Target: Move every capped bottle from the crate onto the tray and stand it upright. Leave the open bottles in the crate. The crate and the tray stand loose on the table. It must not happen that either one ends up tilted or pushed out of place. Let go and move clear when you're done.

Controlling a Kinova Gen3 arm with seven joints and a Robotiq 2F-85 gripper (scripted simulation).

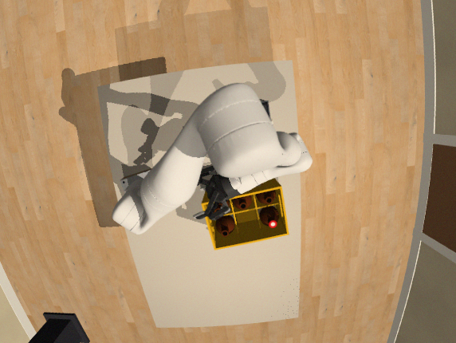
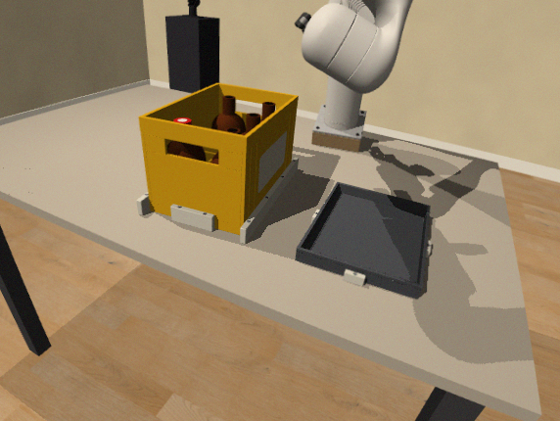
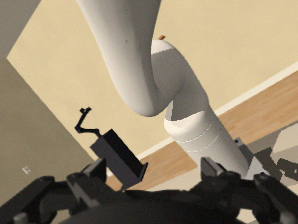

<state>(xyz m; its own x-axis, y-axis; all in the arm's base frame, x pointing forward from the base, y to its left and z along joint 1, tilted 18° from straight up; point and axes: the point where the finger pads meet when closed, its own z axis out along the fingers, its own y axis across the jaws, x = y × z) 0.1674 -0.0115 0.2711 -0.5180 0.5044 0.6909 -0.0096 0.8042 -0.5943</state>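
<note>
The yellow crate lies 150 mm ahead of my hand, 130 mm to the right of it and 190 mm below it. From my hand the other things lie so: dark grey tray: 170 mm ahead, 170 mm to the left, 260 mm below.
</note>
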